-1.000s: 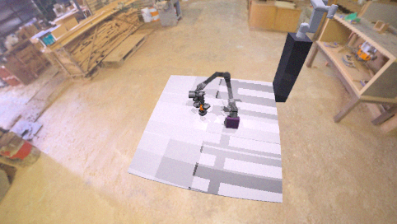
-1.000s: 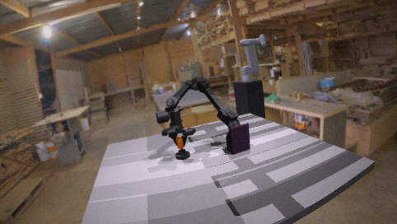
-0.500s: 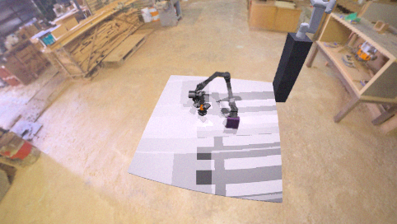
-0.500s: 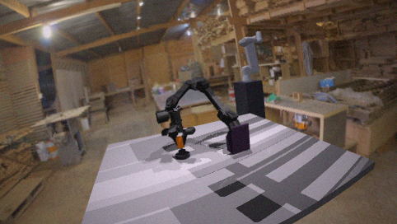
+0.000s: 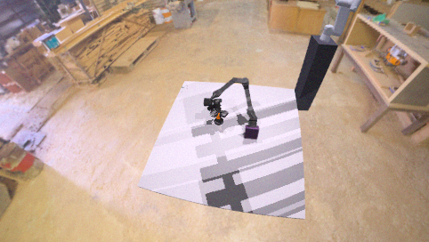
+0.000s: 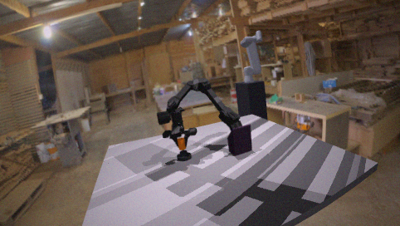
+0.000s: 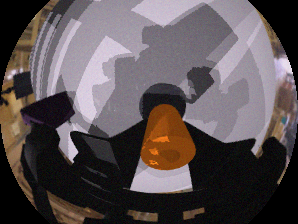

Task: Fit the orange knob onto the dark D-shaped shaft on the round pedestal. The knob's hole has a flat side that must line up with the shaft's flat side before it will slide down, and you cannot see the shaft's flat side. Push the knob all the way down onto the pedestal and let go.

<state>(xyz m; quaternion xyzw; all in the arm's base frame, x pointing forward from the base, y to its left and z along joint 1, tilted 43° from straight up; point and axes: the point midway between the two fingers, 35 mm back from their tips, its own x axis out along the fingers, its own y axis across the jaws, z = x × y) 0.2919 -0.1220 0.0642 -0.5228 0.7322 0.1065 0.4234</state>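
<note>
My gripper tip is now 20 mm below the orange knob. From my gripper tip the other things lie so: dark round pedestal: 40 mm below.
</note>
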